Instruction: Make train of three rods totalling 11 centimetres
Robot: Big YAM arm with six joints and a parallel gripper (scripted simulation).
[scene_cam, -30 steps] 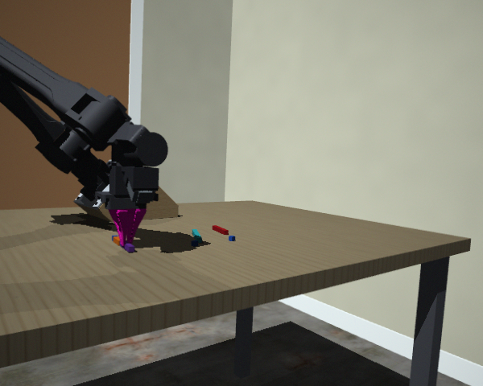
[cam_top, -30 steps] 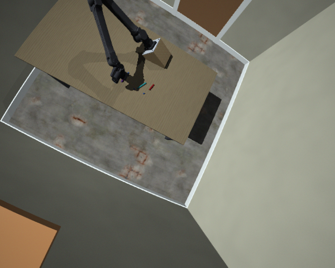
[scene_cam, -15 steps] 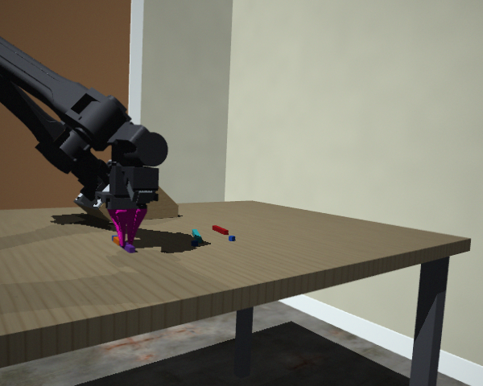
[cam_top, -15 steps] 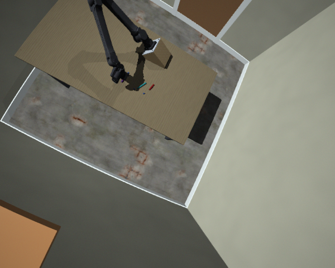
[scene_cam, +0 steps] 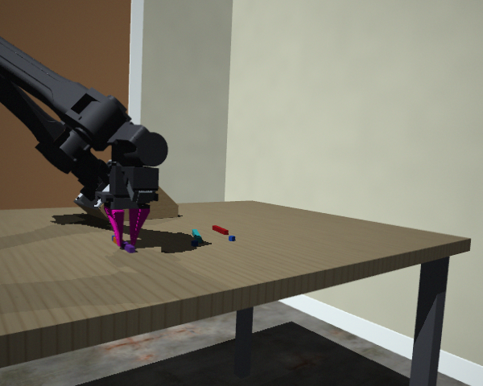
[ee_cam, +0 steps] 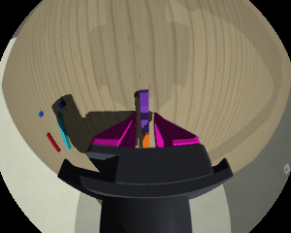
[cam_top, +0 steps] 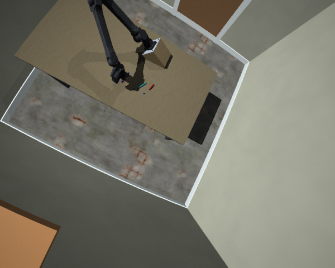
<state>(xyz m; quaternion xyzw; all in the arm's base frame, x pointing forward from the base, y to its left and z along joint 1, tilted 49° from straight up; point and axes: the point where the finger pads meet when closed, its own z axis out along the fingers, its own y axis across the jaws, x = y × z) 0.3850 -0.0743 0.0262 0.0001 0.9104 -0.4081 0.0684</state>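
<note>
The purple rod lies 1 cm below my hand. Round my hand: turquoise rod (4 cm behind, 17 cm to the left, 1 cm below); then red rod (8 cm behind, 26 cm to the left, 1 cm below); then orange rod (5 cm behind, 1 cm below).
</note>
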